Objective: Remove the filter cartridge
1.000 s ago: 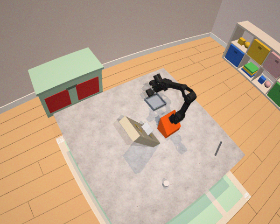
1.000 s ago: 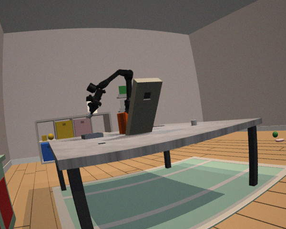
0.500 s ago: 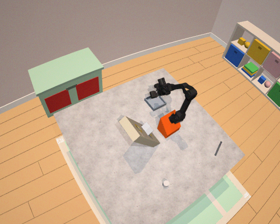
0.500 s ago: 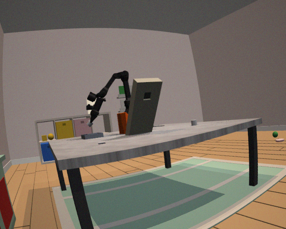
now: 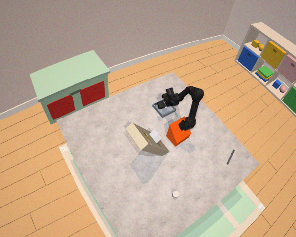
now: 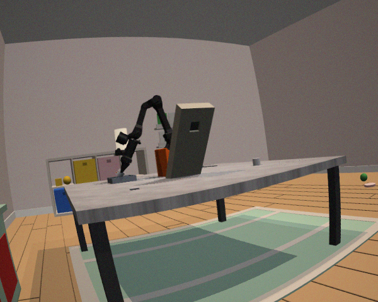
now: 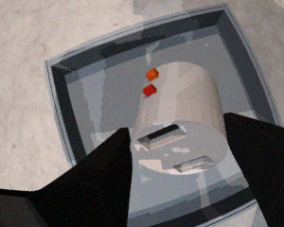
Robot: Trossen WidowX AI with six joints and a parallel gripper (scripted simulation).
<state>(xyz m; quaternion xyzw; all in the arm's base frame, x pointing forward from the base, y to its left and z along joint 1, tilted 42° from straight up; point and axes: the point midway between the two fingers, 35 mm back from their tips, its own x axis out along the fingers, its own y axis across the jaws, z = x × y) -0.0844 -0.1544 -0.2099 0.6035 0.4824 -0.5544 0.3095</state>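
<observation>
Now: gripper tip right at the round filter cartridge. From my gripper tip the other things lie so: grey flap (37 cm ahead, 23 cm to the left, 12 cm above); then tray (5 cm below).
</observation>
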